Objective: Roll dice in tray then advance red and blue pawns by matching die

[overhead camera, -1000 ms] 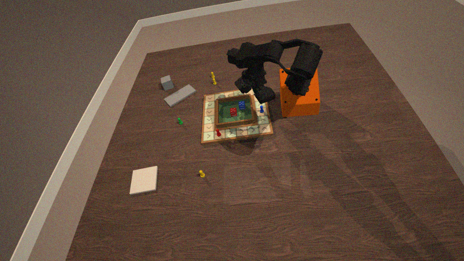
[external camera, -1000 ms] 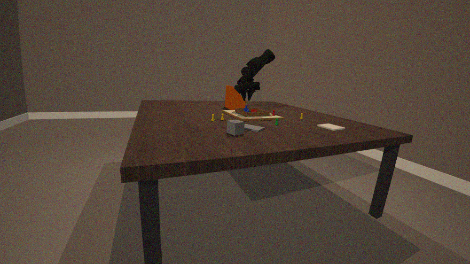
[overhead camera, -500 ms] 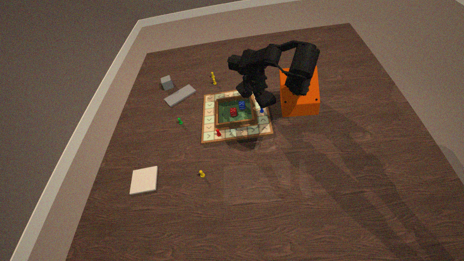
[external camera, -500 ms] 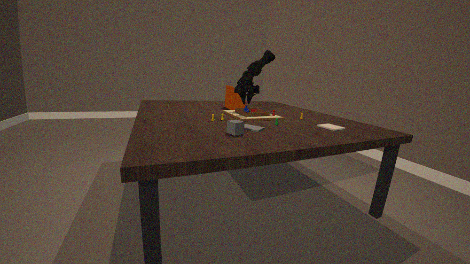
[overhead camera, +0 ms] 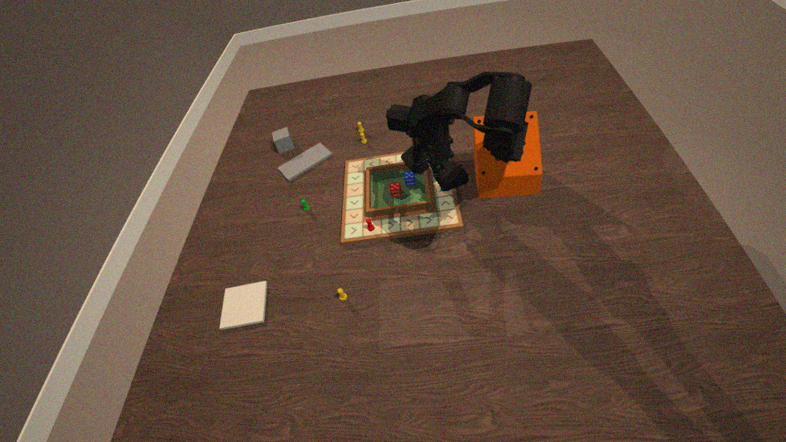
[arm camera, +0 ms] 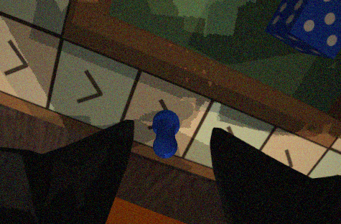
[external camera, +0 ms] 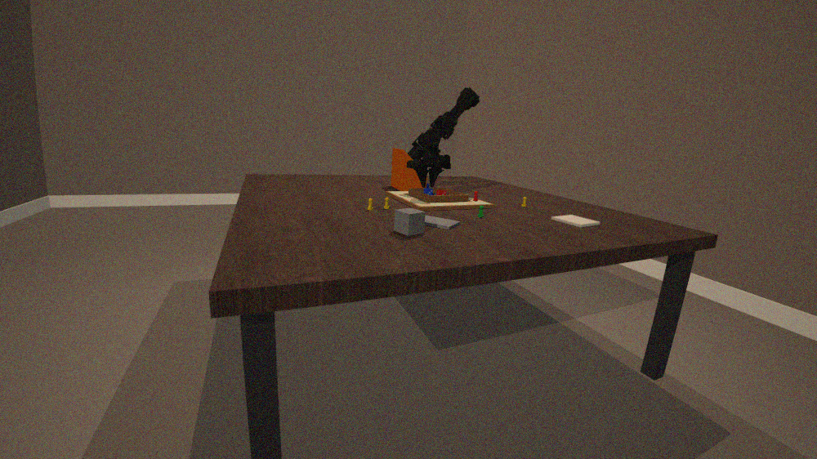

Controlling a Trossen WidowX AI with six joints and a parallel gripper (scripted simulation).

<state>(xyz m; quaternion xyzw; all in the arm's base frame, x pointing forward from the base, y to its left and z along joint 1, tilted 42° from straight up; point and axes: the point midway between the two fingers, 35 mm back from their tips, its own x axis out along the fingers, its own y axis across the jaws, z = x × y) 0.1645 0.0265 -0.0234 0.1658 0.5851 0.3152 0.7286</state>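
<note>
Right now the blue pawn is right at my gripper tip. Also, from my gripper tip: red pawn 18 cm ahead, 9 cm to the left; then green pawn 35 cm ahead, 2 cm to the right, 2 cm below; then green tray 11 cm ahead, 2 cm to the right, 2 cm below.
</note>
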